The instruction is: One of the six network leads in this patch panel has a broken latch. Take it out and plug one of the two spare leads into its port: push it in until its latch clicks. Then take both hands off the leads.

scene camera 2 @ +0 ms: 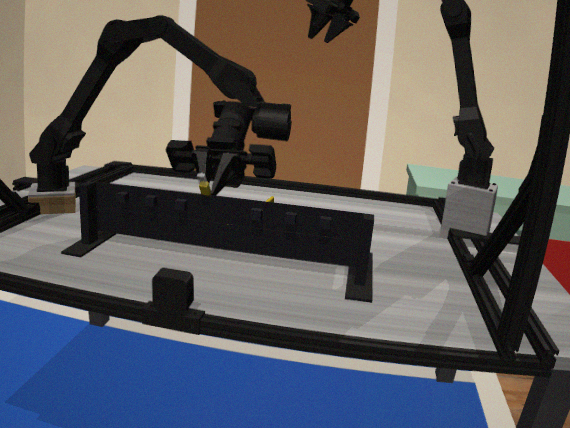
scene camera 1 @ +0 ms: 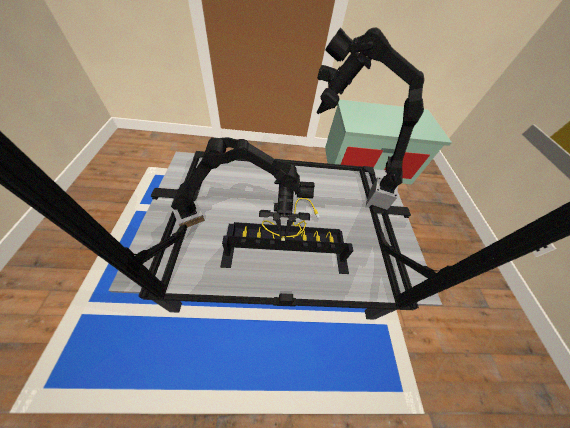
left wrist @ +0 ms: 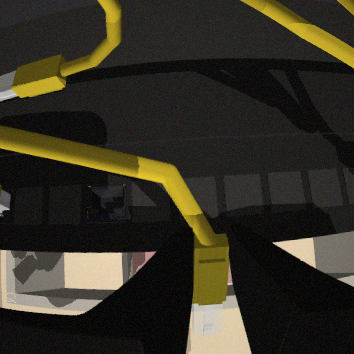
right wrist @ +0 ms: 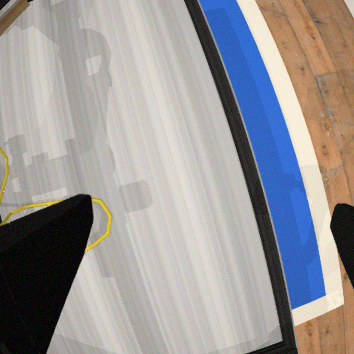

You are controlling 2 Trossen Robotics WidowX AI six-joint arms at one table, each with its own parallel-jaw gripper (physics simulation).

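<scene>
The black patch panel stands on the table, with yellow leads upright in it to both sides of my left gripper. My left gripper is shut on a yellow lead's plug, close above the panel's middle. Its clear tip points away from the cable. In the left wrist view, an open port lies left of this plug, and another lead's loose plug shows at upper left. My right gripper is open and high, away from the panel. Latches are too small to judge.
A loose yellow lead curves on the table behind the panel, its end towards the right. Black frame rails edge the table, and a black block sits at the front rail. Slanted black posts rise at both sides.
</scene>
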